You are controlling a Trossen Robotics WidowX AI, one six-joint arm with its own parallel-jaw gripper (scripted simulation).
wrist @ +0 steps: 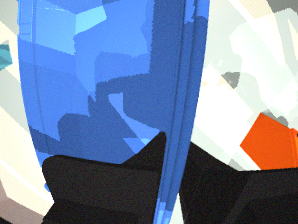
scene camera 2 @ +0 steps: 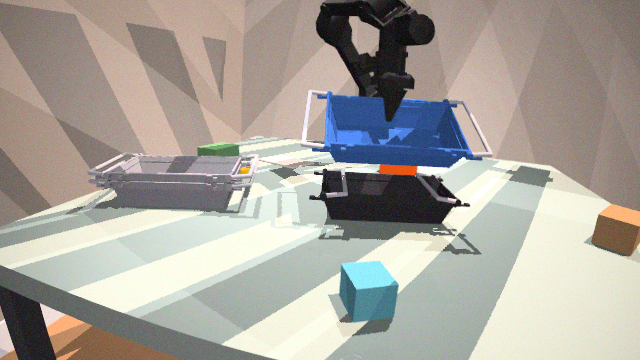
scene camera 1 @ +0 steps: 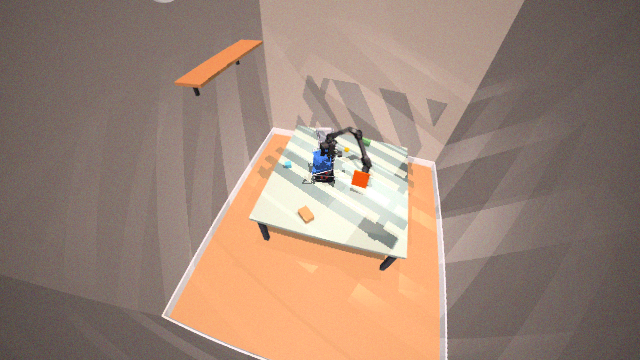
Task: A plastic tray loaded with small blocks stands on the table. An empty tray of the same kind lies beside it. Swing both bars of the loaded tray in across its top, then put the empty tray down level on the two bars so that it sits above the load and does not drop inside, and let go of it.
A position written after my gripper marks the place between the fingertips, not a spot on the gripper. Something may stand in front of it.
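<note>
Blue tray (scene camera 2: 422, 133), also (wrist: 99, 87). Cube (scene camera 2: 368, 291). My gripper (scene camera 2: 388, 121), also (wrist: 168, 138).
</note>
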